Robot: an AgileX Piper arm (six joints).
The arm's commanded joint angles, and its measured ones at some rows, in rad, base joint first. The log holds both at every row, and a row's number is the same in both.
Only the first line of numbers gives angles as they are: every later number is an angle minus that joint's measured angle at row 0.
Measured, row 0: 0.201 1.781 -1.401 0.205 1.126 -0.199
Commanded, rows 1 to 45: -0.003 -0.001 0.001 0.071 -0.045 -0.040; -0.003 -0.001 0.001 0.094 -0.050 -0.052; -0.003 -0.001 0.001 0.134 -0.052 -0.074; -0.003 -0.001 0.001 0.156 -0.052 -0.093; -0.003 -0.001 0.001 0.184 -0.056 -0.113; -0.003 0.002 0.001 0.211 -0.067 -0.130; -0.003 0.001 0.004 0.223 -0.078 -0.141; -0.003 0.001 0.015 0.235 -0.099 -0.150; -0.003 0.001 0.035 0.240 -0.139 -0.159; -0.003 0.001 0.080 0.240 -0.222 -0.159; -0.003 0.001 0.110 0.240 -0.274 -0.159; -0.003 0.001 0.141 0.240 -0.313 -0.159; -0.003 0.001 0.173 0.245 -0.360 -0.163; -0.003 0.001 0.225 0.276 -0.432 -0.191; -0.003 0.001 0.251 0.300 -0.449 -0.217; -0.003 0.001 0.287 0.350 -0.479 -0.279; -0.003 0.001 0.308 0.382 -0.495 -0.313; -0.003 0.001 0.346 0.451 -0.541 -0.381; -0.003 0.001 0.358 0.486 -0.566 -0.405; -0.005 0.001 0.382 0.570 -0.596 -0.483; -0.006 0.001 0.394 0.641 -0.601 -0.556; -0.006 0.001 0.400 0.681 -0.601 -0.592; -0.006 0.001 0.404 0.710 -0.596 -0.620; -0.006 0.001 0.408 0.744 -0.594 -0.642; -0.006 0.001 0.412 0.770 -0.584 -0.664; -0.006 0.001 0.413 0.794 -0.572 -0.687; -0.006 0.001 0.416 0.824 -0.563 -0.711; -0.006 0.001 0.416 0.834 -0.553 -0.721; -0.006 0.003 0.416 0.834 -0.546 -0.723; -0.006 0.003 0.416 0.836 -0.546 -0.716; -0.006 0.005 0.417 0.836 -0.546 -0.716; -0.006 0.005 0.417 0.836 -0.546 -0.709; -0.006 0.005 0.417 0.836 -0.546 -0.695; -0.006 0.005 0.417 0.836 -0.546 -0.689; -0.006 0.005 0.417 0.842 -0.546 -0.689; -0.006 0.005 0.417 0.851 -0.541 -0.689; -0.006 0.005 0.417 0.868 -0.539 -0.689; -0.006 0.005 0.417 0.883 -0.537 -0.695; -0.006 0.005 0.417 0.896 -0.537 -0.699; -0.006 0.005 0.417 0.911 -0.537 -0.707; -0.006 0.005 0.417 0.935 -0.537 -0.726; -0.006 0.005 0.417 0.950 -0.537 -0.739; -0.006 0.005 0.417 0.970 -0.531 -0.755; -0.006 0.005 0.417 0.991 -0.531 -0.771; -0.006 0.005 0.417 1.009 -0.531 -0.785
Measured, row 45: 0.000 0.004 0.415 0.934 -0.538 -0.725
